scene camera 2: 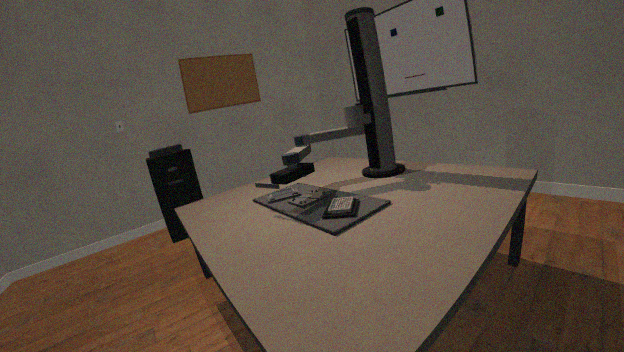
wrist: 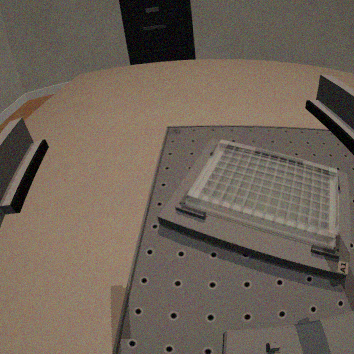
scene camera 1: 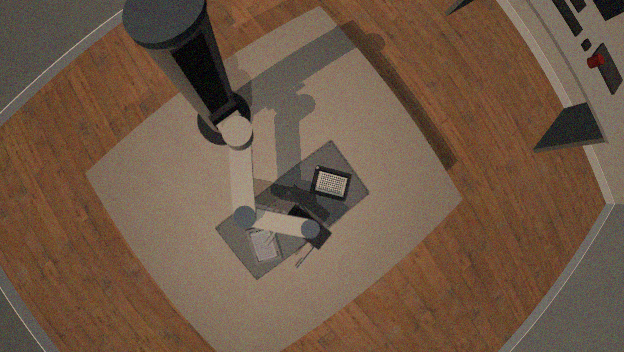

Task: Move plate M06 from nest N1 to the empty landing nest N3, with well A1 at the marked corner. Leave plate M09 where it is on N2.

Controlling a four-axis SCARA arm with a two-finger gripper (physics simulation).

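A beige many-welled plate (scene camera 1: 331, 183) (scene camera 2: 342, 204) sits on a dark nest (scene camera 1: 332, 197). A clear plate (scene camera 1: 263, 246) (scene camera 2: 283, 196) (wrist: 270, 192) sits flat on a grey nest (wrist: 250, 247) with an A1 mark at its near right corner in the wrist view. No plate label is readable, so I cannot tell which is M06 or M09. A bare nest with small pins (scene camera 2: 306, 202) lies between them; part of this nest (wrist: 250, 340) shows at the wrist view's bottom edge. My gripper (wrist: 179, 99) is open and empty, above the board. The arm hides much of the bare nest in scene camera 1.
The nests stand on a perforated grey board (scene camera 1: 357, 191) (scene camera 2: 335, 228) (wrist: 195, 300) on the beige table (scene camera 1: 390, 235) (scene camera 2: 375, 270) (wrist: 75, 240). The arm's tall column (scene camera 1: 165, 22) (scene camera 2: 377, 90) stands behind the board in scene camera 2. A black cabinet (scene camera 2: 175, 195) (wrist: 160, 40) stands beyond the table.
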